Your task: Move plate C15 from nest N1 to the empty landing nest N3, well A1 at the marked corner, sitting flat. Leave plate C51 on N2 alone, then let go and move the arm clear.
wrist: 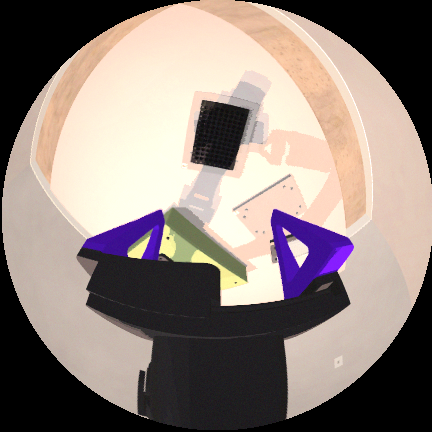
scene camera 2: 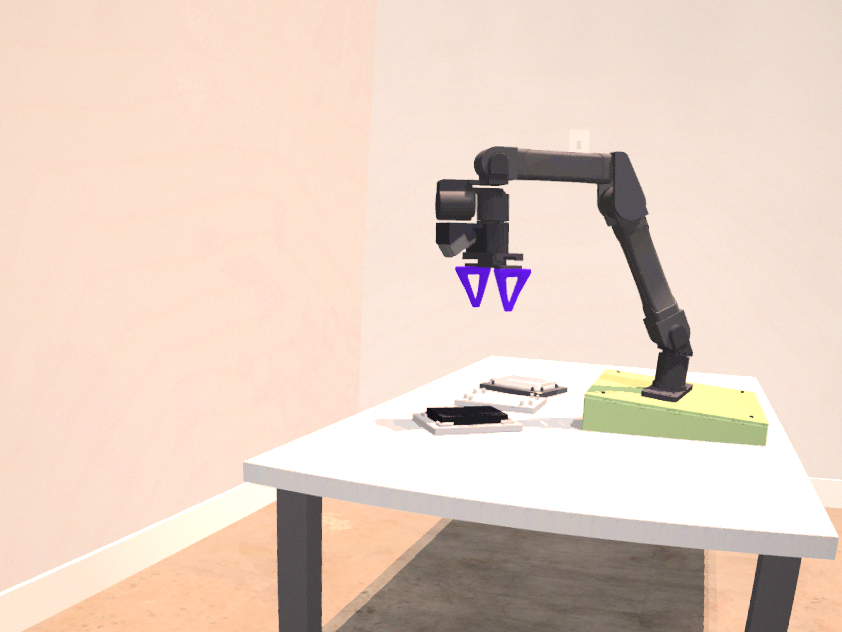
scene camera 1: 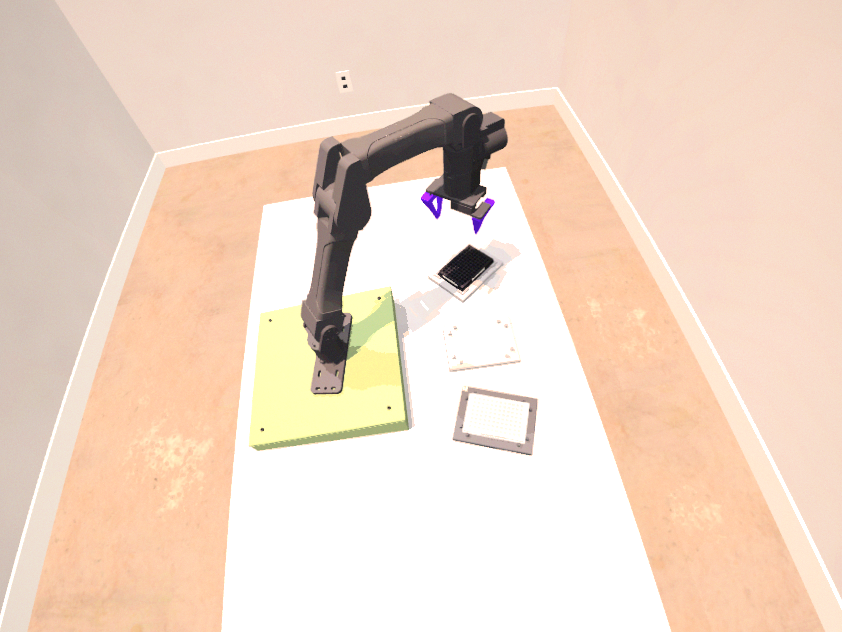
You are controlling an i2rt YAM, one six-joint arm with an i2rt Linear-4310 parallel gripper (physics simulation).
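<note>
A black well plate (scene camera 1: 465, 267) (scene camera 2: 466, 414) (wrist: 220, 135) sits on a white nest (scene camera 1: 463, 294) (scene camera 2: 476, 429) (wrist: 196, 107) at the table's far end in scene camera 1. The empty white nest N3 (scene camera 1: 481, 343) (scene camera 2: 499, 400) (wrist: 275, 207) lies in the middle of the row. A white well plate (scene camera 1: 496, 417) (scene camera 2: 522, 383) sits on a dark grey nest (scene camera 1: 495, 444) beyond it. No labels are readable, so which plate is C15 cannot be told. My gripper (scene camera 1: 457, 225) (scene camera 2: 491, 308) (wrist: 217, 214) is open and empty, high above the table near the black plate.
A raised yellow-green base block (scene camera 1: 367, 380) (scene camera 2: 673, 428) (wrist: 205, 240) carries the arm beside the row of nests. The white table (scene camera 1: 408, 530) (scene camera 2: 578, 489) ends close beyond the nests on the side away from the block. Arm shadows fall around the black plate's nest.
</note>
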